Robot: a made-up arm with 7 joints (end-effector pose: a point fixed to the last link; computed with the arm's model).
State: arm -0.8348 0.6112 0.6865 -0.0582 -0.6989 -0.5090 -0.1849
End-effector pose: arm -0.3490 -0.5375 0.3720 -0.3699 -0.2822 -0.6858 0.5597
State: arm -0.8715 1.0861 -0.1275 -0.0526 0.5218 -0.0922 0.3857
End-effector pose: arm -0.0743 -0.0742 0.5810 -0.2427 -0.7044 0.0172 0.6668
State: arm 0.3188 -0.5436 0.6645 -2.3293 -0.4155 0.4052 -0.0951
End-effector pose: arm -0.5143 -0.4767 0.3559 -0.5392 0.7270 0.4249 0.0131
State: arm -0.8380 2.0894 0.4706 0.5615 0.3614 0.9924 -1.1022
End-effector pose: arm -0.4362 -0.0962 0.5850 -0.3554 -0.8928 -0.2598 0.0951
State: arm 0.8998 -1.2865 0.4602 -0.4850 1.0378 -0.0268 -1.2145
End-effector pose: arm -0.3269 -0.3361 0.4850 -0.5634 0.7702 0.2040 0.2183
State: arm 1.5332 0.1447 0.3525 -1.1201 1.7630 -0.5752 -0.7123
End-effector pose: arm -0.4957 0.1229 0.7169 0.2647 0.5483 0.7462 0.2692
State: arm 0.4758 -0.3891 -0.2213 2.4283 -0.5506 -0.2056 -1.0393
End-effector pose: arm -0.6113 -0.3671 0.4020 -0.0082 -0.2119 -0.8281 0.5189
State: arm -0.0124 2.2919 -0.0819 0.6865 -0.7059 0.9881 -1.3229
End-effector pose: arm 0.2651 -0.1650 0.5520 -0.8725 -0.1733 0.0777 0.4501
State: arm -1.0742 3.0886 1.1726 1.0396 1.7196 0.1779 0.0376
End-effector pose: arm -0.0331 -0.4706 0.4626 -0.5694 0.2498 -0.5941 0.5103
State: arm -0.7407 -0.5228 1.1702 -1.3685 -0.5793 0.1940 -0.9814
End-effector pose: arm -0.5217 -0.2584 0.3813 0.3886 -0.8842 0.2579 0.0264
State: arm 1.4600 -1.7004 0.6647 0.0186 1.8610 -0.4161 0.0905
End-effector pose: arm -0.1195 -0.2492 0.3400 -0.6473 0.5531 0.1454 0.5039
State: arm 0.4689 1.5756 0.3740 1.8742 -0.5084 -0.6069 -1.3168
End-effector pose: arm 0.0691 -0.0884 0.2940 -0.0037 -0.0380 0.3461 0.9374
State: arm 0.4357 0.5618 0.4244 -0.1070 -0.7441 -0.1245 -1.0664
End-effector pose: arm -0.2701 -0.5727 0.6394 -0.7734 0.5058 -0.1142 0.3646
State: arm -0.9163 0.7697 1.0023 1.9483 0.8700 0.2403 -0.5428
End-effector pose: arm -0.5819 -0.3035 -0.0280 -0.0249 0.9094 0.2830 0.3038
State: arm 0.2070 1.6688 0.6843 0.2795 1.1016 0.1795 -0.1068
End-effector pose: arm -0.4255 0.0804 0.6712 -0.0641 -0.7722 0.4877 0.4022
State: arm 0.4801 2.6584 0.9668 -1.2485 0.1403 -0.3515 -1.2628
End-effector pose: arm 0.0062 0.2420 0.2562 0.8364 0.3976 -0.3356 0.1726
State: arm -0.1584 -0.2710 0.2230 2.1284 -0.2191 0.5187 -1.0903
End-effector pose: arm -0.7764 -0.2711 0.1545 -0.0731 -0.1604 -0.9405 0.2906
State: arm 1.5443 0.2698 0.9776 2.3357 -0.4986 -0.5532 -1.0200
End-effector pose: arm 0.1574 -0.3656 0.6170 -0.2716 0.0794 0.0035 0.9591
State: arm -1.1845 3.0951 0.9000 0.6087 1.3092 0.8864 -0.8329
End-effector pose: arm -0.2855 -0.3887 0.4343 -0.4469 0.7387 -0.4102 0.2939
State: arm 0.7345 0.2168 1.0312 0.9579 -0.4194 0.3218 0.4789
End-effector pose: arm -0.3510 -0.2051 1.0490 -0.5238 -0.6426 -0.3376 0.4457
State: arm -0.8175 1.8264 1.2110 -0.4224 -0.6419 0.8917 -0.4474
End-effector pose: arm -0.4370 0.0696 0.3804 0.4516 0.6226 0.5520 0.3222
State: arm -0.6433 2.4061 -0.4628 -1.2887 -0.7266 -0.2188 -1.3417
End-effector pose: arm 0.2499 -0.0055 0.4283 0.9259 -0.0864 -0.0682 0.3613
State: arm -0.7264 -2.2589 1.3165 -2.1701 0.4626 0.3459 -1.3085
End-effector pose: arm -0.2677 0.3716 -0.0731 0.2888 0.5255 0.5039 0.6218
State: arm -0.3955 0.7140 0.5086 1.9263 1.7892 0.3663 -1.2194
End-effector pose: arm -0.7570 -0.0627 0.1453 0.2730 0.7669 0.5314 0.2346
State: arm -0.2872 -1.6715 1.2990 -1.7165 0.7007 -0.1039 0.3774
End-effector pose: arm -0.6146 -0.0818 -0.0202 -0.1463 0.7418 -0.4679 0.4576
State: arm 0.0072 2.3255 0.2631 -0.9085 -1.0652 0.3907 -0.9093
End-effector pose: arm 0.0890 0.1498 0.6291 0.9265 0.3740 0.0420 0.0017
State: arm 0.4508 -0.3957 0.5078 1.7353 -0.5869 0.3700 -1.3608
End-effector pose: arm -0.7454 -0.3346 0.6329 -0.4646 0.1885 -0.7536 0.4250
